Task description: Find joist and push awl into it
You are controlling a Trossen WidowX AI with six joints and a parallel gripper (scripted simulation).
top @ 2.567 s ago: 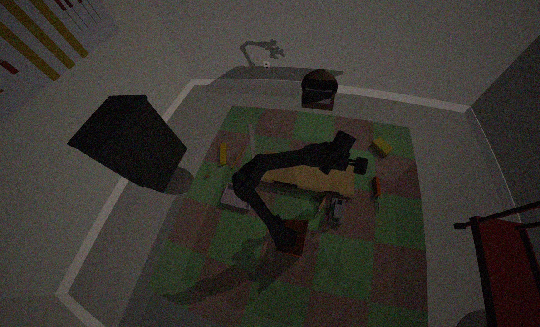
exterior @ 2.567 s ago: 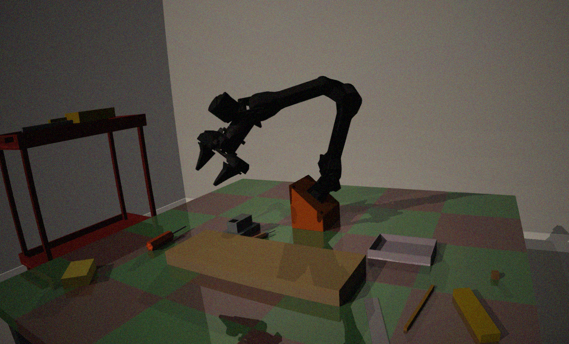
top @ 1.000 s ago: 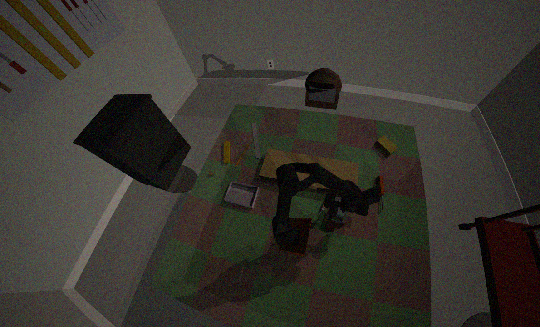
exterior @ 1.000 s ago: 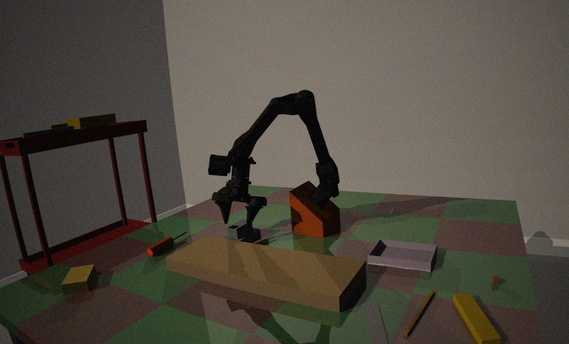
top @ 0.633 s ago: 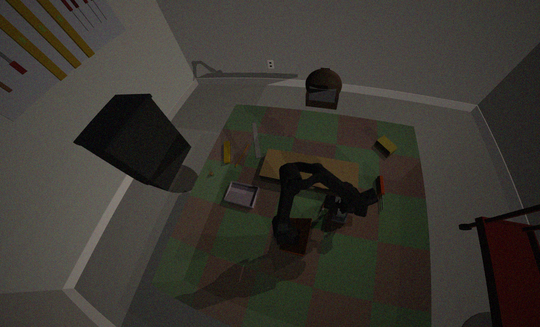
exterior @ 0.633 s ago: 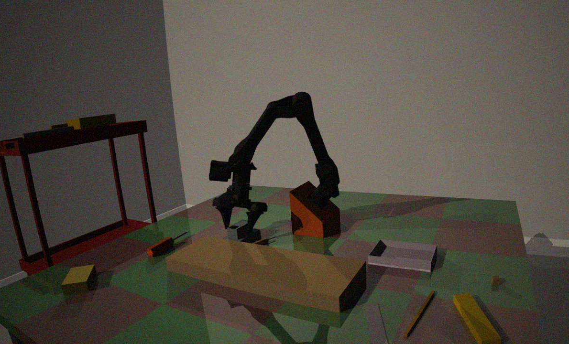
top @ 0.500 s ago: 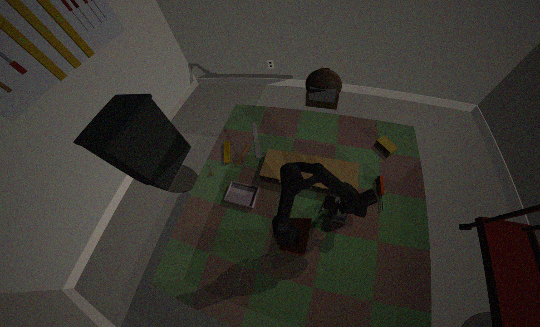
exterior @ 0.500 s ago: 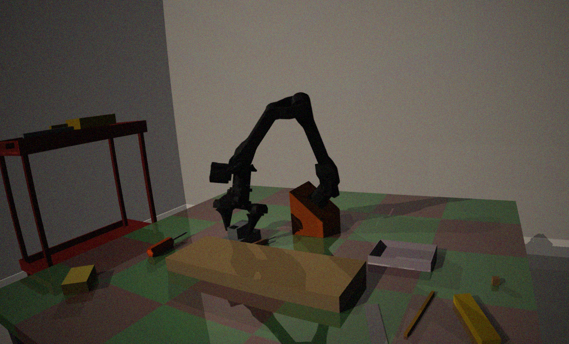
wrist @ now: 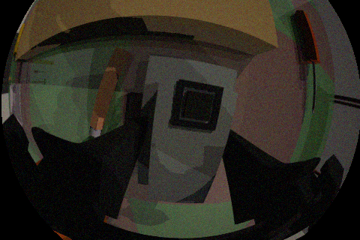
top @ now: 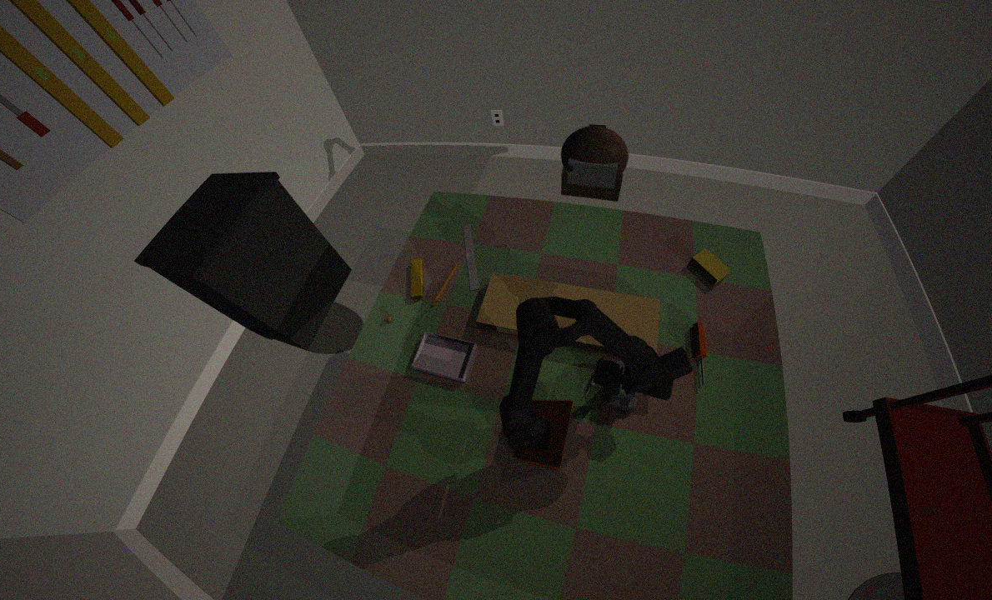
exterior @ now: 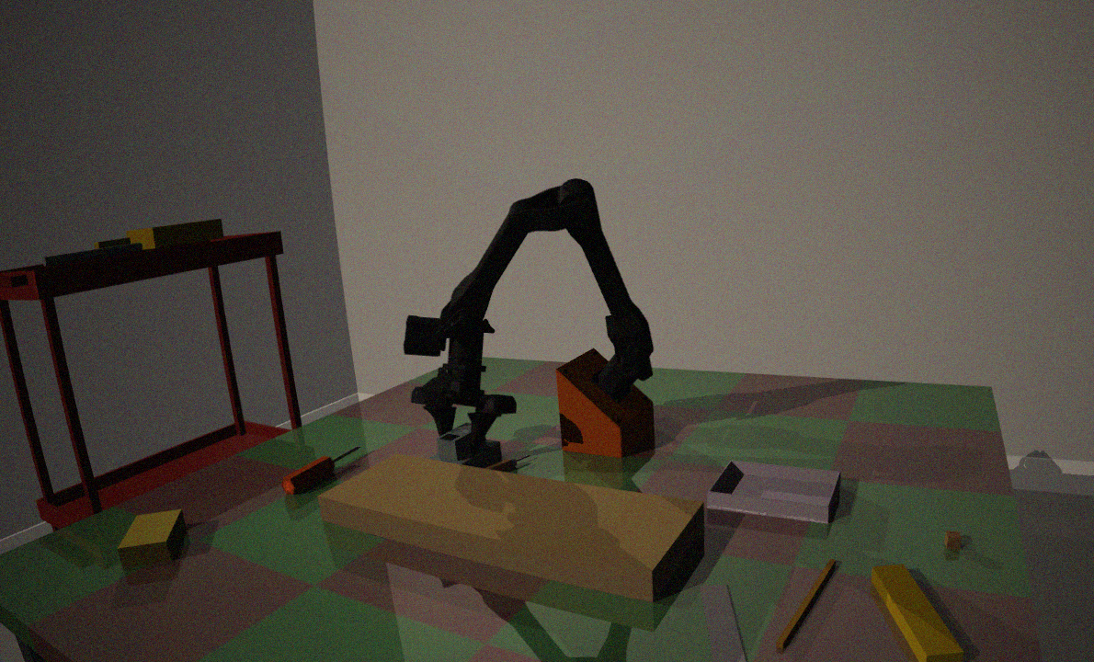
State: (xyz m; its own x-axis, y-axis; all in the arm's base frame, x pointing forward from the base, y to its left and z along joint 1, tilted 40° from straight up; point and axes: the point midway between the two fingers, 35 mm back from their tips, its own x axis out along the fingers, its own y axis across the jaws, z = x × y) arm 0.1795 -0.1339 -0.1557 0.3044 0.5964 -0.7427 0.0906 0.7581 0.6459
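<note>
Right now my gripper tip is 9 cm to the right of the wooden-handled awl, 2 cm above it and 1 cm past it. Also, from my gripper tip: orange-handled screwdriver (21 cm to the right, 9 cm ahead, 1 cm below); then yellow block (42 cm ahead, 27 cm to the right, 1 cm below); then grey stud finder (2 cm above, 1 cm ahead).
</note>
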